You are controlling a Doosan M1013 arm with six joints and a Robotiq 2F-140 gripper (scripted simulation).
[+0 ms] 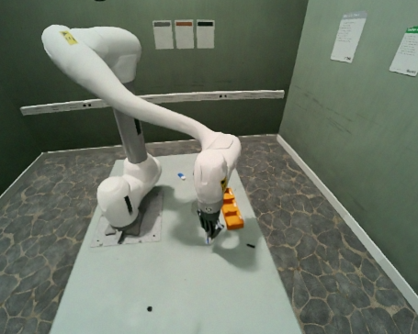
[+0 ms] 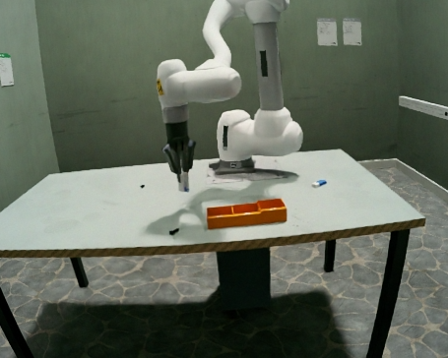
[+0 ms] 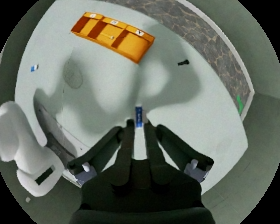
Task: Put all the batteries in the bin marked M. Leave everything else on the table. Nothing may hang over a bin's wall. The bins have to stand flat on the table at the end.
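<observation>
Now: hand 120 mm short of the orange bin, 220 mm to the right of it and 80 mm above it. Round my hand: black dot-like piece 240 mm behind, 250 mm to the right, 100 mm below; then white object 170 mm behind, 500 mm to the left, 90 mm below.
</observation>
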